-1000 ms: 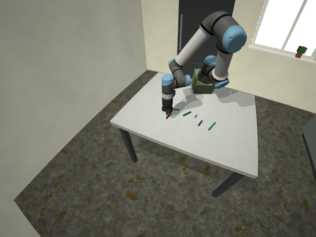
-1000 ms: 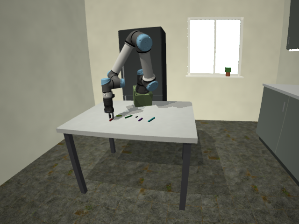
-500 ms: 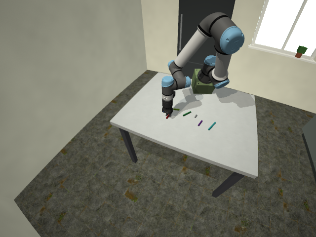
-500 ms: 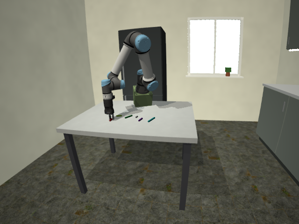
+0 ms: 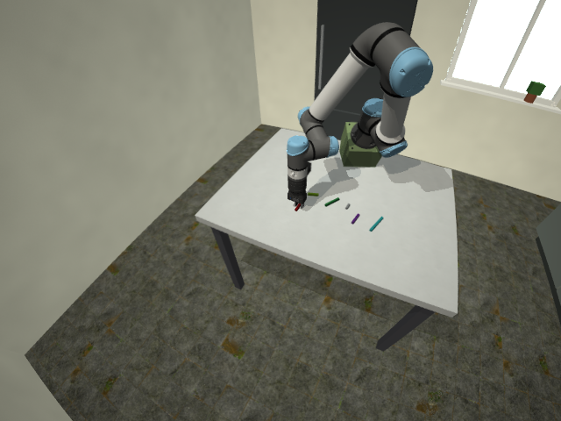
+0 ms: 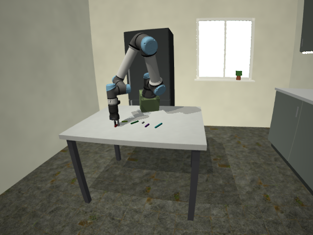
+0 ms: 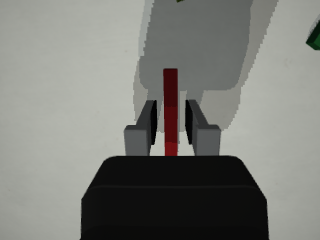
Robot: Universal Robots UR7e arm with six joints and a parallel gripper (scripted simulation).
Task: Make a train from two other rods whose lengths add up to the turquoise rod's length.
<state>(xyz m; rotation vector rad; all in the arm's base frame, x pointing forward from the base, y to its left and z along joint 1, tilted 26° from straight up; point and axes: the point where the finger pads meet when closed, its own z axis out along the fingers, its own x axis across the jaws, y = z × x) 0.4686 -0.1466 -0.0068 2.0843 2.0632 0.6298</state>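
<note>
The red rod lies 10 mm below my hand. The rest, counted from my hand: lime rod: 90 mm behind, 20 mm to the left, 10 mm below; green rod: 90 mm behind, 120 mm to the left, 10 mm below; grey rod: 100 mm behind, 190 mm to the left, 10 mm below.
</note>
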